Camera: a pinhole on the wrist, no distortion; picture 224 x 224 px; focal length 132.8 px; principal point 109.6 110.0 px. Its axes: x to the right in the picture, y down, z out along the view. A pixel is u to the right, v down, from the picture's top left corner.
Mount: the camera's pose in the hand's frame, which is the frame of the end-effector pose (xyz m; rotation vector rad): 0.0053 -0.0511 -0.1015 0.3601 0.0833 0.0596
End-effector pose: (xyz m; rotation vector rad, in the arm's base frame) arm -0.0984 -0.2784 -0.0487 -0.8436 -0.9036 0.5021
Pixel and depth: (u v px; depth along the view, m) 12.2 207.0 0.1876
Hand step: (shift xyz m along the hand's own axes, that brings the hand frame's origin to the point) -0.1203 0.0013 0.1317
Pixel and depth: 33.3 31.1 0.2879
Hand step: -0.1254 -0.3235 0.1181
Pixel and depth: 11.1 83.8 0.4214
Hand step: -0.2633 -0.2988 0.2841
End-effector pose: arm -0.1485 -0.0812 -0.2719 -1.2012 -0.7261 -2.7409
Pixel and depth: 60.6 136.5 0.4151
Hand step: -0.1125 -0.1299 0.3258
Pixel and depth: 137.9 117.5 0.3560
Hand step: 0.1126 -0.1511 0.2322
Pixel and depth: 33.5 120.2 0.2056
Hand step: -0.0937 -0.1168 0.1041
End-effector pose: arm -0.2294 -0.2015 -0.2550 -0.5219 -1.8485 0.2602
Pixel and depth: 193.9 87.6 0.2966
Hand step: 0.2221 -0.1877 0.1440
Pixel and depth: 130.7 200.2 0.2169
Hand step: 0.0531 0.0133 0.1505
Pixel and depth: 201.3 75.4 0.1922
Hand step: 0.1572 -0.1553 0.0506
